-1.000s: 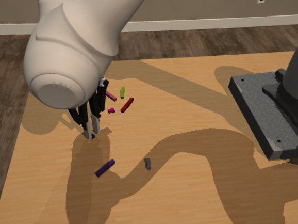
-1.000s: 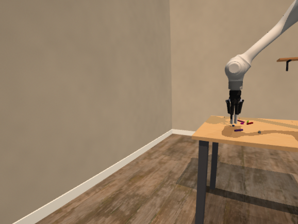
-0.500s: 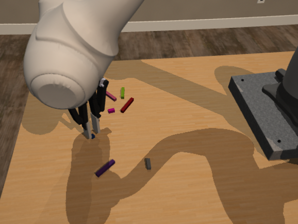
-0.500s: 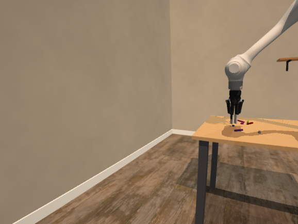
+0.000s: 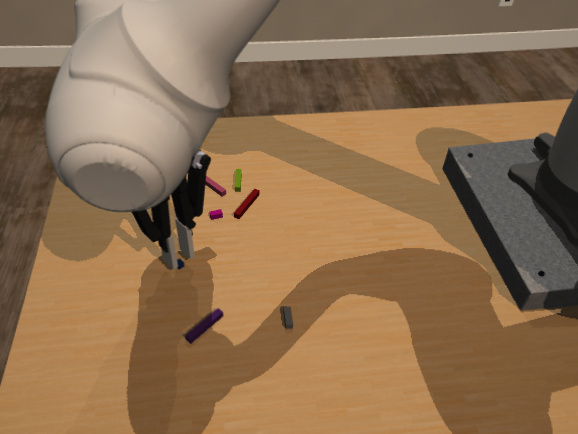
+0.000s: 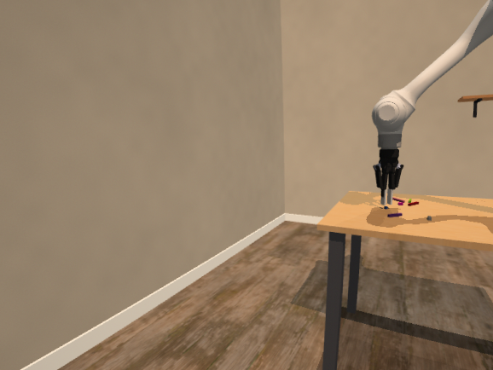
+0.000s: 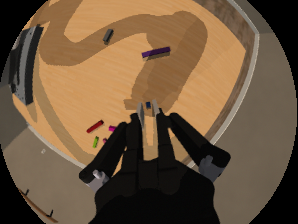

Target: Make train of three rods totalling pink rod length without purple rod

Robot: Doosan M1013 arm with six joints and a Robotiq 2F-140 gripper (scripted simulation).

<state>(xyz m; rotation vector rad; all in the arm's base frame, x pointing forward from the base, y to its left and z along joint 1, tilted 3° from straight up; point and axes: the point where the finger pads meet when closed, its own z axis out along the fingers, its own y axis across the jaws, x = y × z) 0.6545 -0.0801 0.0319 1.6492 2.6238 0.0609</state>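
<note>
Right now my hand is 50 mm above the blue rod. From my hand the other things lie so: magenta rod (80 mm behind, 90 mm to the right, 50 mm below); purple rod (10 mm behind, 120 mm to the left, 50 mm below); red rod (130 mm behind, 100 mm to the right, 50 mm below).
</note>
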